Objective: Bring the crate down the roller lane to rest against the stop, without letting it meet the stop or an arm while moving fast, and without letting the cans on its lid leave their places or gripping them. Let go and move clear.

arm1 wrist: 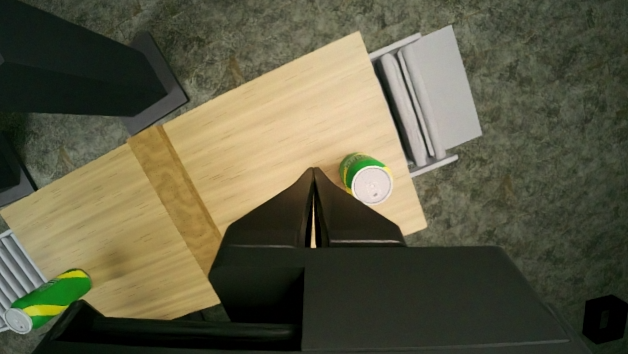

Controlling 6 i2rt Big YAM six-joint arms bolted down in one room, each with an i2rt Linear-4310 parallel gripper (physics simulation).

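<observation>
A long pale wooden lid [280, 120] with a darker brown band across it runs diagonally through the arm1 wrist view; the crate's sides below it are hidden. One green and yellow can [372, 184] stands upright near the lid's right end. A second green and yellow can [52, 297] stands near the lower left end, partly behind a dark arm part. Grey rollers [12, 265] of the lane show at lower left, and grey lane parts [407, 105] show past the right end. The arm1 gripper [313, 170] is shut and empty, its tips seen left of the first can. The other grippers do not show.
A flat grey plate [447, 85] lies beyond the lid's right end; I cannot tell if it is the stop. A dark column [85, 75] on a grey base stands close to the lid's upper left edge. A black block [604, 319] is at lower right.
</observation>
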